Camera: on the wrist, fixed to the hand. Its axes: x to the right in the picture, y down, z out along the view.
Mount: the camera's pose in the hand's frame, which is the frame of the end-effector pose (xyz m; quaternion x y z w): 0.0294 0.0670 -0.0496 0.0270 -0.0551 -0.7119 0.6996
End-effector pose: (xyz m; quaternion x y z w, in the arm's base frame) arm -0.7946 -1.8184 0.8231 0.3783 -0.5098 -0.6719 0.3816
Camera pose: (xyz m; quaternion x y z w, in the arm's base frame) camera -0.7540 -1.8771 0.8752 -0.6008 0.1265 0.7488 0.2497
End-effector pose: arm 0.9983 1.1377 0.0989 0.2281 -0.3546 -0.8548 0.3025
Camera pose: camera 1.0311 1.0566 0.1116 -0.3731 0.1254 0.8164 0.4226
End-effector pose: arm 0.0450 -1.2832 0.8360 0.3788 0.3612 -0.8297 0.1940
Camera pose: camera 0.0904 -1.2921 0.7607 0.0326 -0.4893 0.7492 0.4453
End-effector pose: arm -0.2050 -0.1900 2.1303 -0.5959 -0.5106 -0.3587 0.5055
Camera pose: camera -0.1290 -0.2286 2.1537 -0.0595 -0.8190 -0.5642 0.0862
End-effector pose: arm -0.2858 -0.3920 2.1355 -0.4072 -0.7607 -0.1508 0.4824
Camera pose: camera -0.2102 -0.3672 2.1740 0.2614 -0.8528 -0.4060 0.1992
